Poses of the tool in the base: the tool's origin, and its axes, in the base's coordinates. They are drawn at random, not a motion.
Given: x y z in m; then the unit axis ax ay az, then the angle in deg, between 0 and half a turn.
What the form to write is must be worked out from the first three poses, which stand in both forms.
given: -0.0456 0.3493 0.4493 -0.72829 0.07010 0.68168 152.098
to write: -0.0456 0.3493 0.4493 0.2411 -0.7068 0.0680 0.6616
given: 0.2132 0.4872 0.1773 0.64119 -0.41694 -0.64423 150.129
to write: 0.2132 0.4872 0.1773 0.2577 0.6195 -0.4029 -0.6225
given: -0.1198 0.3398 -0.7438 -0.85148 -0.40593 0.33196 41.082
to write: -0.1198 0.3398 -0.7438 0.9364 -0.2988 -0.1424 0.1165
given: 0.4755 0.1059 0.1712 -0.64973 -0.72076 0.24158 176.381
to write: 0.4755 0.1059 0.1712 0.0316 -0.6494 -0.7204 0.2415
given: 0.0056 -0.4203 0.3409 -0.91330 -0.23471 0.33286 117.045
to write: 0.0056 -0.4203 0.3409 0.5222 -0.7789 -0.2002 0.2839
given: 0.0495 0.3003 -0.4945 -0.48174 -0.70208 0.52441 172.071
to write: 0.0495 0.3003 -0.4945 0.0691 -0.4806 -0.7004 0.5232
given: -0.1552 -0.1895 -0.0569 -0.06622 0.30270 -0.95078 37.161
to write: -0.1552 -0.1895 -0.0569 0.9479 -0.0211 0.0965 -0.3030
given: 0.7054 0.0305 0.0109 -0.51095 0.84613 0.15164 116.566
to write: 0.7054 0.0305 0.0109 0.5257 -0.4346 0.7198 0.1290
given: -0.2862 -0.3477 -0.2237 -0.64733 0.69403 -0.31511 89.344
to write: -0.2862 -0.3477 -0.2237 0.7111 -0.4551 0.4879 -0.2215
